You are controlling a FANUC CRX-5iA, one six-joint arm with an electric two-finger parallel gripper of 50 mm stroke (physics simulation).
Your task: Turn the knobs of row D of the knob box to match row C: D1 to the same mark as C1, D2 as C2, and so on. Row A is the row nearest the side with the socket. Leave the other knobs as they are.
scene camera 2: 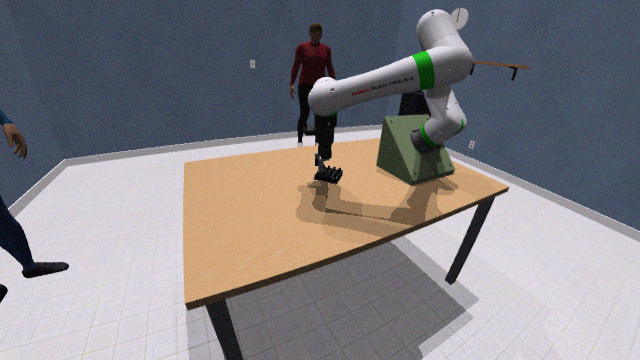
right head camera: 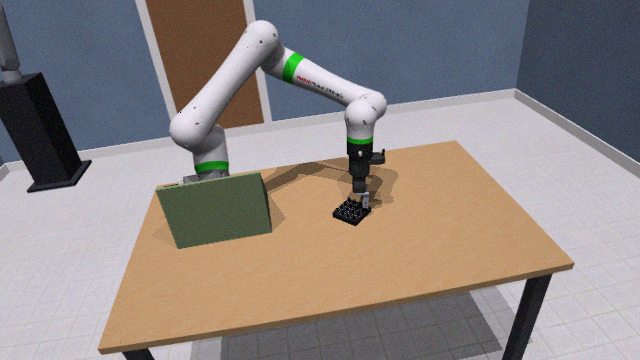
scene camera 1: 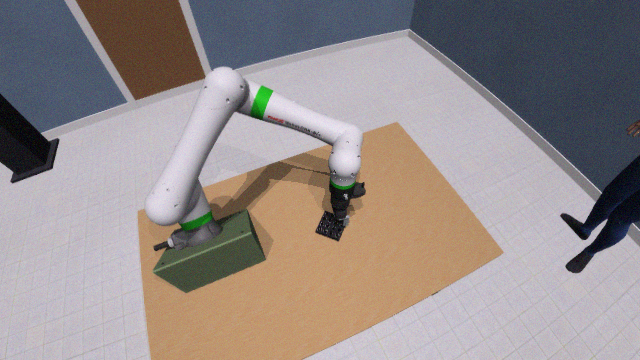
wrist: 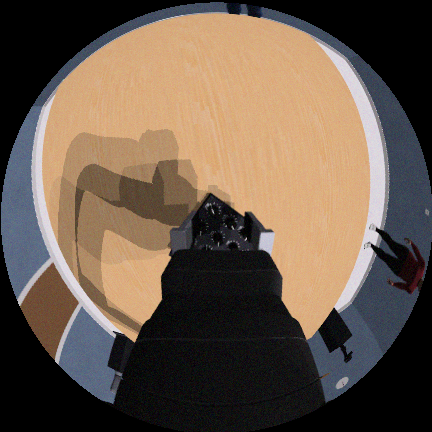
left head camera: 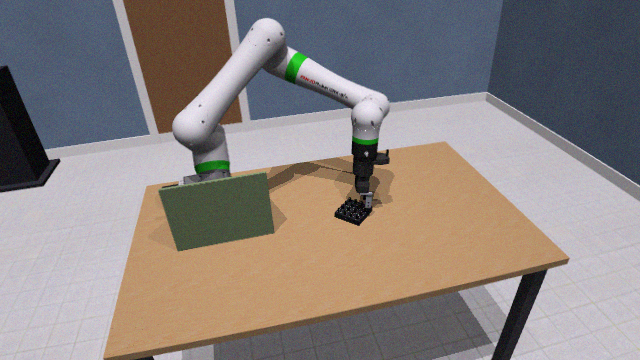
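Seen in the pictures: gripper, between the fingertips: (scene camera 2: 319, 168) (right head camera: 364, 203) (scene camera 1: 343, 219) (wrist: 221, 220) (left head camera: 366, 203); arm's base, origin of its link: (scene camera 2: 421, 141) (right head camera: 214, 188) (scene camera 1: 204, 236) (left head camera: 215, 189).
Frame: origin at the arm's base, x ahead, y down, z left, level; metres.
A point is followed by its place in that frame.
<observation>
The black knob box (left head camera: 347, 219) @(z -0.123, x 0.465, y 0.145 m) (right head camera: 345, 218) @(z -0.125, x 0.467, y 0.138 m) (scene camera 1: 329, 230) @(z -0.104, x 0.480, y 0.135 m) (scene camera 2: 330, 176) @(z -0.038, x 0.518, y 0.131 m) (wrist: 224, 229) @(z -0.094, x 0.527, y 0.135 m) lies on the table, with several black knobs standing on its top. My gripper (left head camera: 365, 206) @(z -0.091, x 0.551, y 0.109 m) (right head camera: 363, 205) @(z -0.091, x 0.551, y 0.109 m) (scene camera 1: 344, 220) @(z -0.091, x 0.551, y 0.109 m) (scene camera 2: 320, 168) @(z -0.091, x 0.551, y 0.109 m) (wrist: 221, 220) @(z -0.091, x 0.551, y 0.109 m) points down, low over the box at its right side in the left head view. It is open, and its two fingers stand apart on either side of part of the box in the wrist view. The gripper body hides the rest of the box there. The row letters, the socket and the exact knob marks are too small or hidden to read.
The wooden table (left head camera: 300, 280) @(z -0.369, x 0.239, y 0.157 m) (right head camera: 300, 275) @(z -0.356, x 0.271, y 0.158 m) (scene camera 1: 400, 270) @(z -0.378, x 0.674, y 0.158 m) (scene camera 2: 240, 225) @(z 0.129, x 0.952, y 0.158 m) (wrist: 280, 100) @(z -0.220, x 0.711, y 0.158 m) carries the green wedge-shaped arm base (left head camera: 220, 212) @(z -0.120, x 0.012, y 0.021 m) (right head camera: 217, 212) @(z -0.120, x 0.013, y 0.025 m) (scene camera 1: 215, 262) @(z -0.120, x 0.021, y -0.005 m) (scene camera 2: 400, 145) @(z 0.010, x 0.164, y 0.004 m). A person in red (scene camera 2: 313, 60) (wrist: 411, 267) stands beyond the table. Another person's legs (scene camera 1: 615, 215) show at the right in scene camera 1.
</observation>
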